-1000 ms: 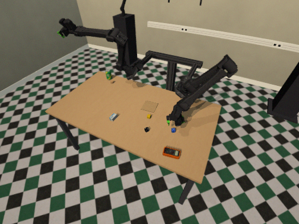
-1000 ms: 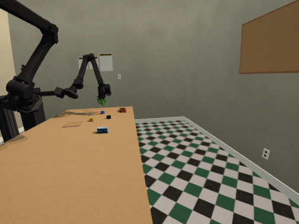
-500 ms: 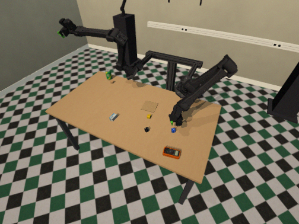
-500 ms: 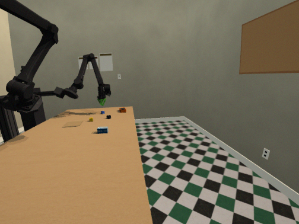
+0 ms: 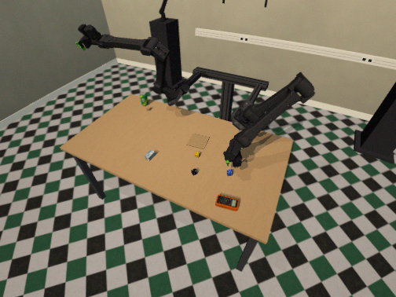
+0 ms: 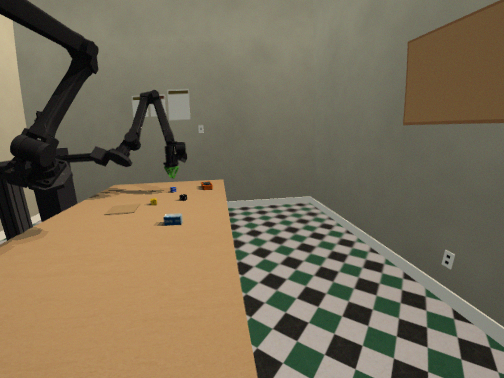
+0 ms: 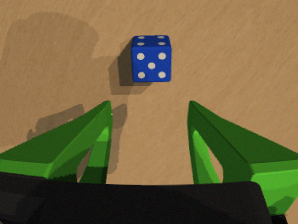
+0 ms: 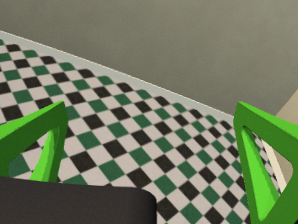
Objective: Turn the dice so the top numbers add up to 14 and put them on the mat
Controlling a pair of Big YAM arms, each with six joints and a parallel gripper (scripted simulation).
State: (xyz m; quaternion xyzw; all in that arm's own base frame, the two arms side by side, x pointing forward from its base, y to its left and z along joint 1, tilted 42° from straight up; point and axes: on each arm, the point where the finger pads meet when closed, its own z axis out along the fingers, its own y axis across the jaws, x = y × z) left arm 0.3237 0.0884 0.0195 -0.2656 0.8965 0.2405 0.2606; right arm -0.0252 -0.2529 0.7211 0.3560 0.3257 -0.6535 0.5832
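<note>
My left gripper is now 8 cm above the blue die. Also, from my left hand: black die: 11 cm ahead, 21 cm to the right, 8 cm below; tan mat: 17 cm behind, 34 cm to the right, 10 cm below; yellow die: 4 cm behind, 27 cm to the right, 8 cm below.
</note>
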